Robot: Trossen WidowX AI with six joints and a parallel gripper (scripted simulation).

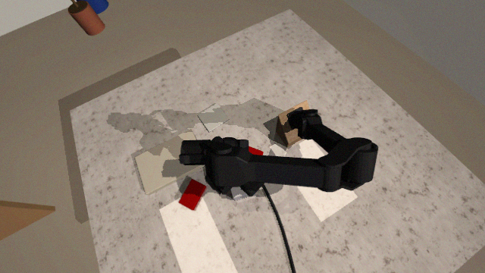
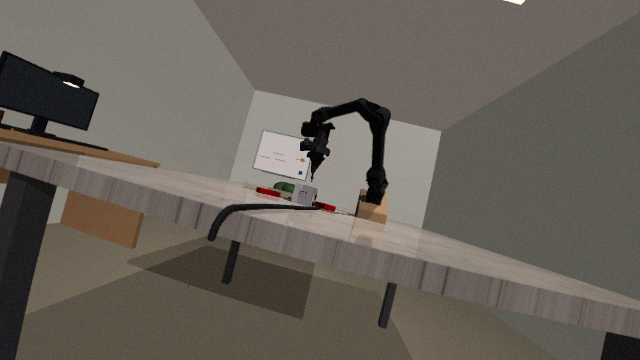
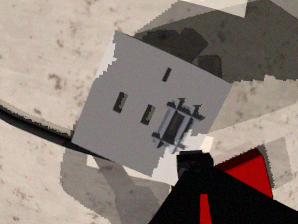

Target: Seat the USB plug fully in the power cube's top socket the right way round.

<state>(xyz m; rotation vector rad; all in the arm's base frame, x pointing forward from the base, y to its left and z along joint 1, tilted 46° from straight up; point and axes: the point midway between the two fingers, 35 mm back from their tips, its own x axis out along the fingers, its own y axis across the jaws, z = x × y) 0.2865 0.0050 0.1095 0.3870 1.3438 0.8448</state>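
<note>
My gripper tip is 2 cm above the USB plug. Also, from my gripper tip: beige pad (21 cm ahead, 20 cm to the right, 12 cm below).
</note>
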